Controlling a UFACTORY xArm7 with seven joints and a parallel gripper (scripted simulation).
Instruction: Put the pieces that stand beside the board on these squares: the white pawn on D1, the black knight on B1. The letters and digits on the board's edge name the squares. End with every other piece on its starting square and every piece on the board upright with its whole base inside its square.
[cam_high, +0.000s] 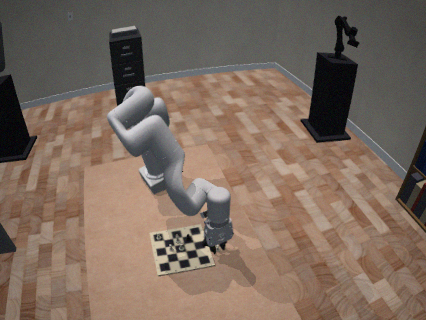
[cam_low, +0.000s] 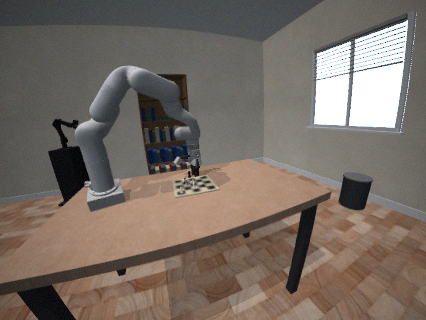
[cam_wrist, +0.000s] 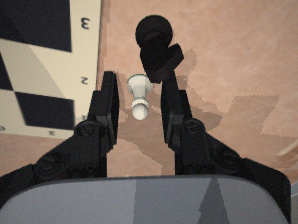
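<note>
The black knight is 4 cm behind my hand and 1 cm below it. From my hand the other things lie so: chessboard: 3 cm behind, 14 cm to the right, 2 cm below.
</note>
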